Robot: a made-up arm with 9 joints. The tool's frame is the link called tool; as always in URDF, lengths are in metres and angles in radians. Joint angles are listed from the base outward.
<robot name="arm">
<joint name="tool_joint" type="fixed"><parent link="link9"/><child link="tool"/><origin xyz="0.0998 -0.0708 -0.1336" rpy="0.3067 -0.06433 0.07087"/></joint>
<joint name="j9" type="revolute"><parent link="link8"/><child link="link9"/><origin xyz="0.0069 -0.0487 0.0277" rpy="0 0 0"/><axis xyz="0 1 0"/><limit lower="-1.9" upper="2.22"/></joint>
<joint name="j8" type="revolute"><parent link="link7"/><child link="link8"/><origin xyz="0.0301 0.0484 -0.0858" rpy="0 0 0"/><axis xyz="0 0 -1"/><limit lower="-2.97" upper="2.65"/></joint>
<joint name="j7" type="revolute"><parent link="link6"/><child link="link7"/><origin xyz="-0.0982 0.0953 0.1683" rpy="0 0 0"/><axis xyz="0 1 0"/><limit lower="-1.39" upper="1.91"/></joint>
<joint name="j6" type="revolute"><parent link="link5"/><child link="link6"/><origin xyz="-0.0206 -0.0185 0.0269" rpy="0 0 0"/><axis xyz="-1 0 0"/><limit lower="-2.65" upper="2.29"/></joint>
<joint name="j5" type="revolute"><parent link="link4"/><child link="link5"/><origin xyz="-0.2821 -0.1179 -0.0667" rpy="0 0 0"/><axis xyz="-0.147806 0.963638 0.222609"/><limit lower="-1.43" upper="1.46"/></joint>
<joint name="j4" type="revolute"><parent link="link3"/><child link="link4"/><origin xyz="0.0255 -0.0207 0.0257" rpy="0 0 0"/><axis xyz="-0.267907 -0.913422 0.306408"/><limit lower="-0.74" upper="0.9"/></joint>
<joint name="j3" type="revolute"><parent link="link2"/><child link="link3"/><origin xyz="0.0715 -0.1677 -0.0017" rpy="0 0 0"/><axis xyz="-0.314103 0.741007 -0.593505"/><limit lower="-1.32" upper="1.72"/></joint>
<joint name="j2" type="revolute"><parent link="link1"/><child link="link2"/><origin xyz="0.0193 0.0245 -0.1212" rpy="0 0 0"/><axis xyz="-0.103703 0.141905 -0.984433"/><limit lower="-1.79" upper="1.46"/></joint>
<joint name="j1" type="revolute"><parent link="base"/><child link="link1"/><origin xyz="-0.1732 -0.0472 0.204" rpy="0 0 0"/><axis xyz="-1 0 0"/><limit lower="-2.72" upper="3.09"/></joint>
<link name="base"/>
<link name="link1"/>
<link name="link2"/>
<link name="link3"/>
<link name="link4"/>
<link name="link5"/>
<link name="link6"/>
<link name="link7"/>
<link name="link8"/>
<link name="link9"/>
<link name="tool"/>
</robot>
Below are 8 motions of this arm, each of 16 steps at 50 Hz.
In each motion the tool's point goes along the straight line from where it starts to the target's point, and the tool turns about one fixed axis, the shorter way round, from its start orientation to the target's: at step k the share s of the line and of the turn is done. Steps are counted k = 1, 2, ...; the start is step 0. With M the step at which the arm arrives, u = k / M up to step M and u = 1 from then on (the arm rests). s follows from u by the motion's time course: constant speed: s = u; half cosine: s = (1 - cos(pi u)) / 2; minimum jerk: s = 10 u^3 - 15 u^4 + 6 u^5.
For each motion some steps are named. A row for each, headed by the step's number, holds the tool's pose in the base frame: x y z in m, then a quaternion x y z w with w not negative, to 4 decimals.
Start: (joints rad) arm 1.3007 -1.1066 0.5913 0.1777 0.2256 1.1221 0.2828 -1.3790 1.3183
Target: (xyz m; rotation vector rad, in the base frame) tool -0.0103 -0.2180 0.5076 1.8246 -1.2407 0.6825
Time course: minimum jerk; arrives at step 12
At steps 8, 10, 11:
8: -0.0164 -0.2210 0.5084 0.7237 -0.5010 0.2655 0.3934
10: -0.0113 -0.2185 0.5077 0.7228 -0.4930 0.2695 0.4023
11: -0.0104 -0.2181 0.5076 0.7227 -0.4916 0.2702 0.4038

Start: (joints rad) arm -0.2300 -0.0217 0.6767 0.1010 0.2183 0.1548 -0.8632 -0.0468 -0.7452
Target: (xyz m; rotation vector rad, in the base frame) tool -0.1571 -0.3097 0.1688 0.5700 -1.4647 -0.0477
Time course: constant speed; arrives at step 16
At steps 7, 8, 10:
7: -0.1282 -0.2488 0.2446 0.1197 -0.5537 0.0624 0.8217
8: -0.1314 -0.2555 0.2361 0.1354 -0.5669 0.0532 0.8108
10: -0.1378 -0.2691 0.2193 0.1663 -0.5923 0.0346 0.7876

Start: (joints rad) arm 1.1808 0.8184 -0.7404 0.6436 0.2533 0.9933 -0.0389 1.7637 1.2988
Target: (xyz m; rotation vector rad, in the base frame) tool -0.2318 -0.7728 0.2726 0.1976 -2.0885 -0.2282
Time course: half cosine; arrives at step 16
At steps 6, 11, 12, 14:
6: -0.2969 -0.7389 0.2594 0.0039 -0.7668 -0.1666 0.6199
11: -0.2527 -0.7619 0.2684 0.0567 -0.8340 -0.1179 0.5361
12: -0.2456 -0.7656 0.2698 0.0652 -0.8436 -0.1098 0.5216
14: -0.2354 -0.7709 0.2719 0.0772 -0.8566 -0.0982 0.5006

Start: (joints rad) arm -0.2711 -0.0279 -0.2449 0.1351 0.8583 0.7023 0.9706 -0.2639 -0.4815
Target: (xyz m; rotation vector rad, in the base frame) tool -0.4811 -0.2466 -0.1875 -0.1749 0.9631 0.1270
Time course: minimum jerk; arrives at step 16
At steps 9, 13, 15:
9: -0.4442 -0.2887 -0.1748 -0.0908 0.4479 0.1344 0.8792
13: -0.4764 -0.2519 -0.1859 -0.0848 0.4606 0.0703 0.8808
15: -0.4809 -0.2468 -0.1874 -0.0840 0.4622 0.0614 0.8807

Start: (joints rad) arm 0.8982 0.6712 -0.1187 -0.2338 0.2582 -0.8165 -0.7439 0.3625 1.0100
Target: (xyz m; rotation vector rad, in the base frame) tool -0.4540 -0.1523 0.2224 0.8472 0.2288 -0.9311
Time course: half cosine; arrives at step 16
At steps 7, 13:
7: -0.4622 -0.1358 0.2227 0.3543 -0.0171 -0.4168 0.8370
13: -0.4552 -0.1500 0.2224 0.3899 0.0894 -0.4324 0.8081

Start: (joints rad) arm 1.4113 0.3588 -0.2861 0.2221 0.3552 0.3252 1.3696 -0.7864 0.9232
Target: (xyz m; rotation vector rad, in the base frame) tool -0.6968 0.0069 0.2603 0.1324 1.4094 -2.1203
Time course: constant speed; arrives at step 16
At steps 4, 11, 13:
4: -0.6954 -0.2124 0.3623 -0.1169 0.6790 -0.6196 0.3760
11: -0.6962 -0.0845 0.3028 -0.0201 0.5979 -0.7300 0.3305
13: -0.6965 -0.0479 0.2858 0.0079 0.5713 -0.7576 0.3156

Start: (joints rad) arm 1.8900 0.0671 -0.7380 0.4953 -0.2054 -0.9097 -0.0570 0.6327 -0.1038
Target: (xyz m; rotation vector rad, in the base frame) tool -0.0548 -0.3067 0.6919 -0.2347 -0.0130 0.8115
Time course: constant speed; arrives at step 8
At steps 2, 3, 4, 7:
2: -0.0928 -0.3081 0.6837 -0.1111 -0.0192 0.3941 0.9121
3: -0.0865 -0.3078 0.6851 -0.1116 -0.0171 0.3941 0.9121
4: -0.0801 -0.3076 0.6864 -0.1120 -0.0149 0.3940 0.9121
7: -0.0611 -0.3069 0.6905 -0.1134 -0.0085 0.3938 0.9121

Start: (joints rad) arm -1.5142 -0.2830 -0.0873 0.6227 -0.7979 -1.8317 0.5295 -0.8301 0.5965
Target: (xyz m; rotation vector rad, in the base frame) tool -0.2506 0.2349 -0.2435 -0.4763 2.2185 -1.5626
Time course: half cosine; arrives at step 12
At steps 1, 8, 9, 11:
1: -0.2497 0.3344 -0.1806 -0.1597 0.8035 -0.5710 0.0523
8: -0.2504 0.2602 -0.2275 -0.1674 0.7952 -0.5614 0.1568
9: -0.2505 0.2497 -0.2341 -0.1684 0.7932 -0.5595 0.1714
11: -0.2506 0.2366 -0.2424 -0.1695 0.7906 -0.5570 0.1897

